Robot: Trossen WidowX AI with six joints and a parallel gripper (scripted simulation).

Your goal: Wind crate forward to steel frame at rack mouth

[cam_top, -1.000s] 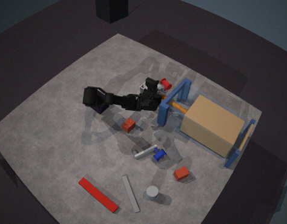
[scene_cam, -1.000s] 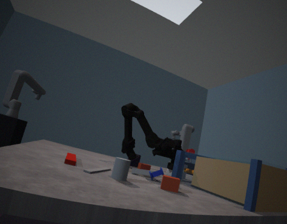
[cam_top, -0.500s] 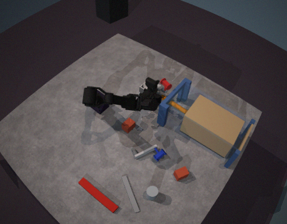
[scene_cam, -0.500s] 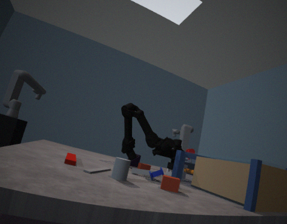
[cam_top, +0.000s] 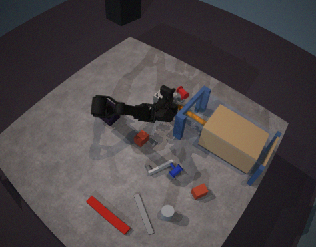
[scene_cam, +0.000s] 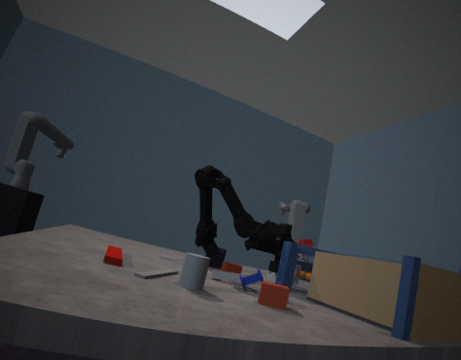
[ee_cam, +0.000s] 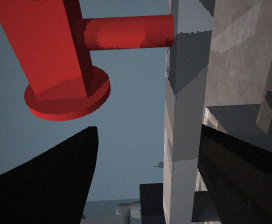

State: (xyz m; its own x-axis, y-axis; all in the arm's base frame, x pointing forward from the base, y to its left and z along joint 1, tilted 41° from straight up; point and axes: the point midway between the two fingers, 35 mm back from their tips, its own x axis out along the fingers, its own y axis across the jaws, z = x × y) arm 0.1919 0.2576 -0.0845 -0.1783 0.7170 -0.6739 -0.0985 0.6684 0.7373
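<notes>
Now: gripper tip 1 cm short of the winch handle with red knob and 1 cm above it. Round my gripper tip: blue t-shaped piece: 27 cm to the right, 26 cm ahead, 11 cm below; grey strip: 52 cm to the right, 32 cm ahead, 13 cm below; grey winch: 10 cm below, 6 cm behind, 2 cm to the right.
</notes>
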